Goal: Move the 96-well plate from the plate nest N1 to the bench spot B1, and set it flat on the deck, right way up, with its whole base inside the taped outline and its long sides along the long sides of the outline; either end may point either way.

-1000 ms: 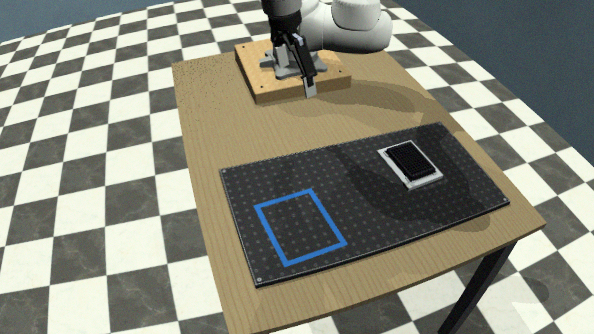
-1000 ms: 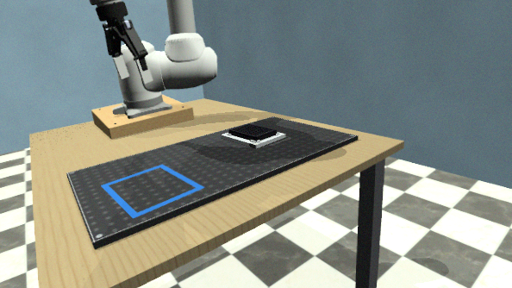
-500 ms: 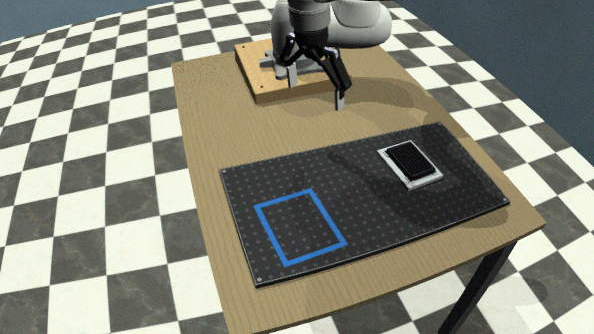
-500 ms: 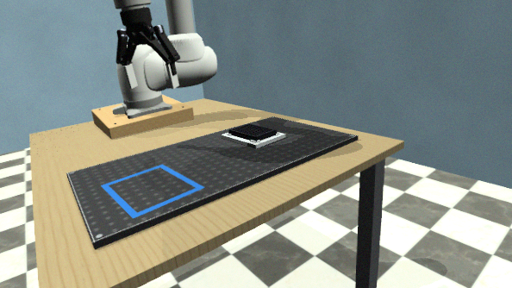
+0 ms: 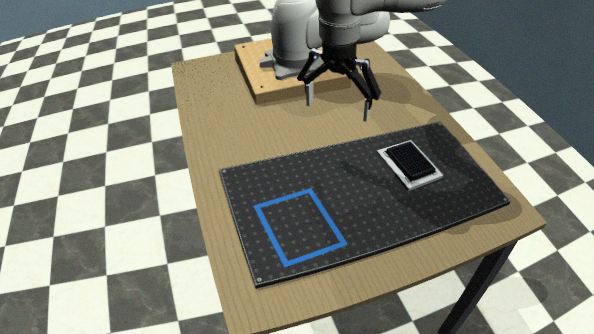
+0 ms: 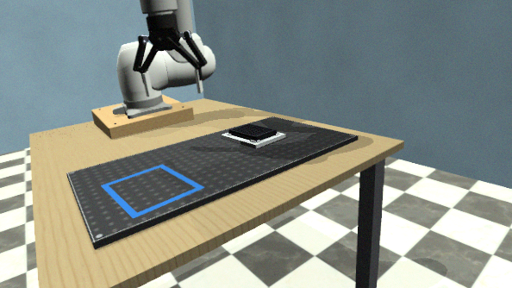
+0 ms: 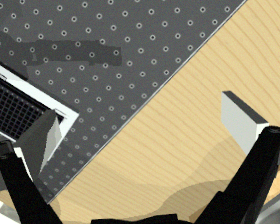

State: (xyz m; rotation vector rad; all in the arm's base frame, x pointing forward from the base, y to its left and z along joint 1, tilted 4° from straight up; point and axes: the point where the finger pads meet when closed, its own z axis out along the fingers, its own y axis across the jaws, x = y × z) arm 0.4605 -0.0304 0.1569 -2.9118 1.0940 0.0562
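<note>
Right now my hand is 9 cm short of the black 96-well plate, 19 cm to the right of it and 15 cm above it. The rest, counted from my hand: plate nest N1 (9 cm ahead, 19 cm to the left, 16 cm below).
</note>
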